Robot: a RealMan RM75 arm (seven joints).
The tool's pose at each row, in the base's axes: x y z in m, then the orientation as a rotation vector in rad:
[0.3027 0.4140 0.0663 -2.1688 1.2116 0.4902]
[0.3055 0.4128 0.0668 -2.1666 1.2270 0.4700]
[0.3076 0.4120 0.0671 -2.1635 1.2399 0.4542]
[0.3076 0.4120 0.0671 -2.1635 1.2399 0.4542]
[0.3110 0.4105 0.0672 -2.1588 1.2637 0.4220]
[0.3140 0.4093 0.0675 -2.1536 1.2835 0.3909]
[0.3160 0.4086 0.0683 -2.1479 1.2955 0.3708]
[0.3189 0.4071 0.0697 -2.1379 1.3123 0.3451]
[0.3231 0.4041 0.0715 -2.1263 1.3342 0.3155]
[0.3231 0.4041 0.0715 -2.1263 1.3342 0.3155]
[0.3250 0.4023 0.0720 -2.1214 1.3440 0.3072]
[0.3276 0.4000 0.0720 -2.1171 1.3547 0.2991]
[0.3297 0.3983 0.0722 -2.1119 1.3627 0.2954]
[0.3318 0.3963 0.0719 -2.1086 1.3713 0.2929]
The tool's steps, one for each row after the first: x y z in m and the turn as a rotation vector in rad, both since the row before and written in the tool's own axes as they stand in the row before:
[0.0019 -0.0021 -0.0012 0.0085 0.0162 0.0059]
[0.0014 -0.0016 -0.0008 0.0074 0.0125 0.0056]
[0.0000 0.0000 0.0000 0.0000 0.0000 0.0000]
[0.0027 -0.0024 -0.0010 0.0140 0.0253 0.0093]
[0.0021 -0.0023 -0.0009 0.0143 0.0230 0.0071]
[0.0010 -0.0018 -0.0010 0.0111 0.0136 0.0047]
[0.0017 -0.0025 -0.0018 0.0157 0.0170 0.0077]
[0.0032 -0.0033 -0.0029 0.0172 0.0209 0.0107]
[0.0000 0.0000 0.0000 0.0000 0.0000 0.0000]
[0.0020 -0.0013 -0.0013 0.0051 0.0068 0.0059]
[0.0029 -0.0016 -0.0011 0.0043 0.0074 0.0064]
[0.0021 -0.0014 -0.0009 0.0036 0.0034 0.0059]
[0.0026 -0.0012 -0.0007 0.0014 0.0038 0.0060]

